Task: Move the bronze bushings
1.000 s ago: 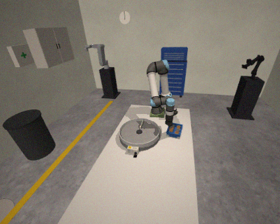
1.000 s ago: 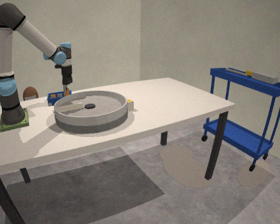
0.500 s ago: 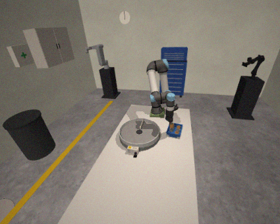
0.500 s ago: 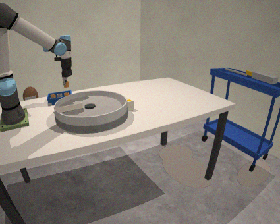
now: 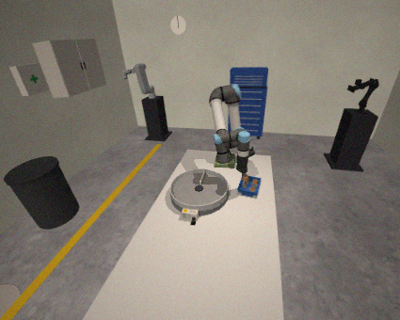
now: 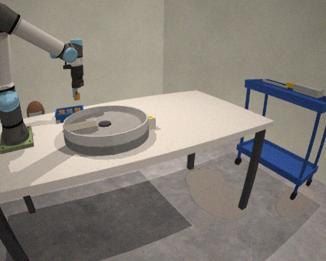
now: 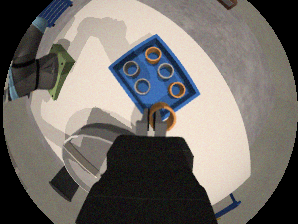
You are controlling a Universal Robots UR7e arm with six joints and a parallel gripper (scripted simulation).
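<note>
Right now the grey turntable is 9 cm ahead of my hand, 31 cm to the right of it and 10 cm below it. Round my hand: blue crate: 4 cm behind, 5 cm to the left, 13 cm below.
</note>
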